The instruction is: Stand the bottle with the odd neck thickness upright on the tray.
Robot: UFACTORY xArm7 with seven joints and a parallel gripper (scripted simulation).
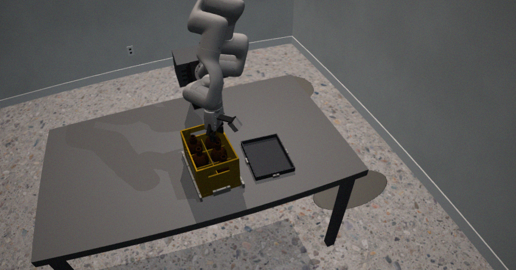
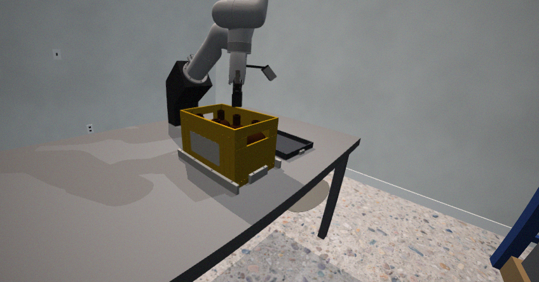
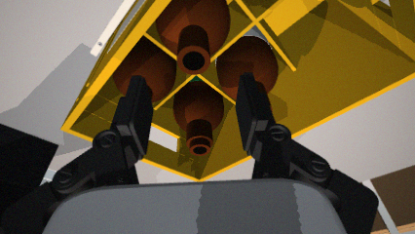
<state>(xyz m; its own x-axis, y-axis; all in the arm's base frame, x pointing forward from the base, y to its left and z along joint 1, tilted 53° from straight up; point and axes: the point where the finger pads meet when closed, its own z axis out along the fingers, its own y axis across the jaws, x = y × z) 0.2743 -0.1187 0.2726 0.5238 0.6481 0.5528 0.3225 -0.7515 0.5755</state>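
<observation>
Now: hand 1 cm past the yellow crate, 4 cm to the left of it and 13 cm above it. Round my hand: black tray (8 cm ahead, 22 cm to the left, 20 cm below).
</observation>
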